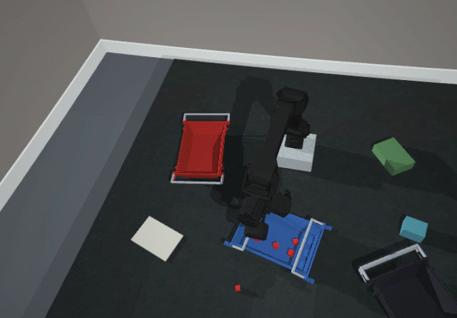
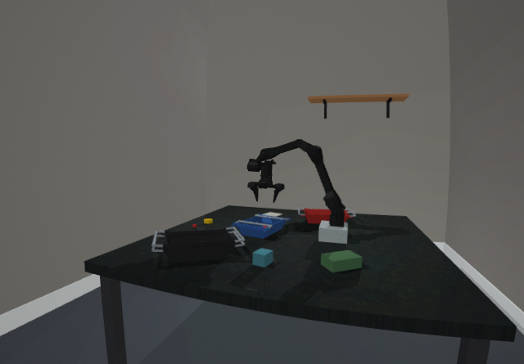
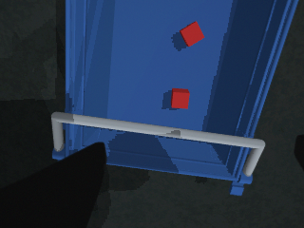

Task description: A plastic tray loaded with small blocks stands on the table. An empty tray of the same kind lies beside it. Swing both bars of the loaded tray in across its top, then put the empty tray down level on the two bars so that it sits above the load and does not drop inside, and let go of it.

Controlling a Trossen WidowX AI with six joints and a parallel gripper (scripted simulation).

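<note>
My gripper tip is 290 mm to the left of the red tray, 290 mm past it and 100 mm above it. Also, from my gripper tip: small red cube 170 mm ahead, 140 mm below, 40 mm to the right; then white flat plate 350 mm to the right, 150 mm below, 70 mm ahead; then teal cube 460 mm to the left, 130 mm below, 130 mm behind.
</note>
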